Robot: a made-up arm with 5 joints. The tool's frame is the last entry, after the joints. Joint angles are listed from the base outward.
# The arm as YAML. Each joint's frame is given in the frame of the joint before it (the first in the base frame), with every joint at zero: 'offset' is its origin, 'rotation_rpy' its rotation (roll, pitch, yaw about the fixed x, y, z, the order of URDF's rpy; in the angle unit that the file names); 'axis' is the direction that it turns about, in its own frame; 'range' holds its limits. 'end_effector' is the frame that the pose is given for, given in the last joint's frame.
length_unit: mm
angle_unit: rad
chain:
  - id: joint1
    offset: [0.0, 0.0, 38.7]
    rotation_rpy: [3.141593, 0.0, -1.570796]
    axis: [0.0, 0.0, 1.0]
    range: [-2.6, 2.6]
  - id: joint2
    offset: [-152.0, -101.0, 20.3]
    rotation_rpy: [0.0, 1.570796, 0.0]
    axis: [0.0, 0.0, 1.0]
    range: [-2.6, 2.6]
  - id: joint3
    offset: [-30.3, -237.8, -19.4]
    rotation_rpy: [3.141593, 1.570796, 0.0]
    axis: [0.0, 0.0, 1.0]
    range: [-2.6, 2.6]
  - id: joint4
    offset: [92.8, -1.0, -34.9]
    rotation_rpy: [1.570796, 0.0, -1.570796]
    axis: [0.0, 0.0, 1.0]
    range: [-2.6, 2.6]
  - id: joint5
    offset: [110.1, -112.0, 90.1]
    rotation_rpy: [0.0, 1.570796, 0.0]
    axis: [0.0, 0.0, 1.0]
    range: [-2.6, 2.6]
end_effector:
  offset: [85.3, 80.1, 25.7]
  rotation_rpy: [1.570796, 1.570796, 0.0]
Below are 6 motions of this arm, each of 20 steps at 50 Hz.
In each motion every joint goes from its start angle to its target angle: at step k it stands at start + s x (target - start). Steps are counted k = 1, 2, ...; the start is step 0. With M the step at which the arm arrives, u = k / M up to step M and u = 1 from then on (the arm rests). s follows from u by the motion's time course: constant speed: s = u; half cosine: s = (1 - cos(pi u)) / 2; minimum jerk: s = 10 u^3 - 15 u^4 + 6 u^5.
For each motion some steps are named. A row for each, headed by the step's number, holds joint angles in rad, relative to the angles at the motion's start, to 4 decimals.
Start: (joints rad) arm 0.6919 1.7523 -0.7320 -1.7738 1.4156
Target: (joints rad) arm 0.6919 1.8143 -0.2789 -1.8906 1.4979
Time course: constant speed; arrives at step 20
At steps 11, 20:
11: 0.0000 0.0341 0.2492 -0.0642 0.0453
20: 0.0000 0.0620 0.4531 -0.1168 0.0823

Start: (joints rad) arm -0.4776 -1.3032 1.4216 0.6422 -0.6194
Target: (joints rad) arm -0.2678 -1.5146 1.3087 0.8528 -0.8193
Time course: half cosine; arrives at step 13
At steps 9, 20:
9: 0.1645 -0.1657 -0.0885 0.1651 -0.1567
20: 0.2098 -0.2114 -0.1129 0.2106 -0.1999

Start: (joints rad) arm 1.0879 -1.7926 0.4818 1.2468 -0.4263
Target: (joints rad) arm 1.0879 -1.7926 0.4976 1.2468 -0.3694
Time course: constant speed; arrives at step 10
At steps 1, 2, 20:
1: 0.0000 0.0000 0.0016 0.0000 0.0057
2: 0.0000 0.0000 0.0032 0.0000 0.0114
20: 0.0000 0.0000 0.0158 0.0000 0.0569

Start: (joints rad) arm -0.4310 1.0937 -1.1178 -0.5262 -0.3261
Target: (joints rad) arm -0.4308 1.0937 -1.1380 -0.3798 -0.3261
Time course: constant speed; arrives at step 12
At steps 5, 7, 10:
5: 0.0001 0.0000 -0.0084 0.0610 0.0000
7: 0.0001 0.0000 -0.0118 0.0854 0.0000
10: 0.0002 0.0000 -0.0168 0.1220 0.0000

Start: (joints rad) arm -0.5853 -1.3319 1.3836 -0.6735 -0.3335
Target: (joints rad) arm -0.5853 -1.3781 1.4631 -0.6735 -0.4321
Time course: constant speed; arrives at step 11
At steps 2, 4, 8, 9, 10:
2: 0.0000 -0.0084 0.0145 0.0000 -0.0179
4: 0.0000 -0.0168 0.0289 0.0000 -0.0359
8: 0.0000 -0.0336 0.0578 0.0000 -0.0717
9: 0.0000 -0.0378 0.0650 0.0000 -0.0807
10: 0.0000 -0.0420 0.0723 0.0000 -0.0896

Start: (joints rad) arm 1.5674 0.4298 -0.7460 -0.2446 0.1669
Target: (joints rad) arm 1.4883 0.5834 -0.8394 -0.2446 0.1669
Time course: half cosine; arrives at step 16
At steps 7, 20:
7: -0.0318 0.0618 -0.0376 0.0000 0.0000
20: -0.0791 0.1536 -0.0934 0.0000 0.0000

